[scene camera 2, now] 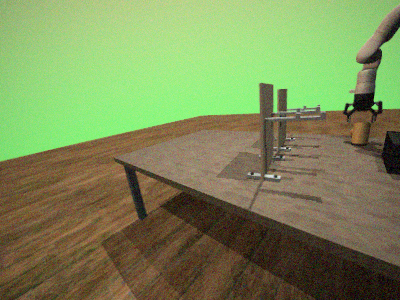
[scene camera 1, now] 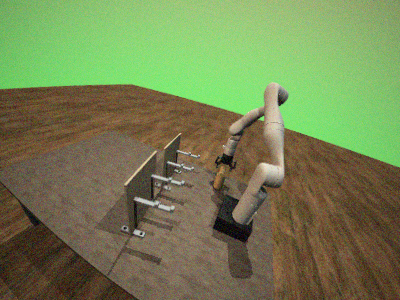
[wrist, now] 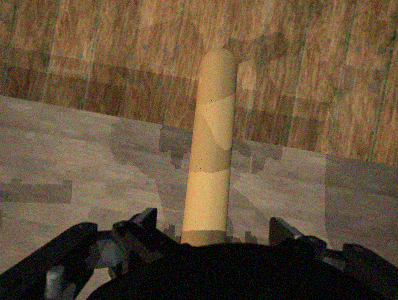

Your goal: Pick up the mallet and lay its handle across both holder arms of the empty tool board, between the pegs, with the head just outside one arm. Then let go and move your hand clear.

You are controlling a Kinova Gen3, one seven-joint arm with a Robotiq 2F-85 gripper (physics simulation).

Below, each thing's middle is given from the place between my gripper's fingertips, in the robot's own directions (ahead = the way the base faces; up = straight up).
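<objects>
Wooden mallet (wrist: pixel 206 204): my gripper is 20 mm to the left of it and 40 mm above it.
</objects>
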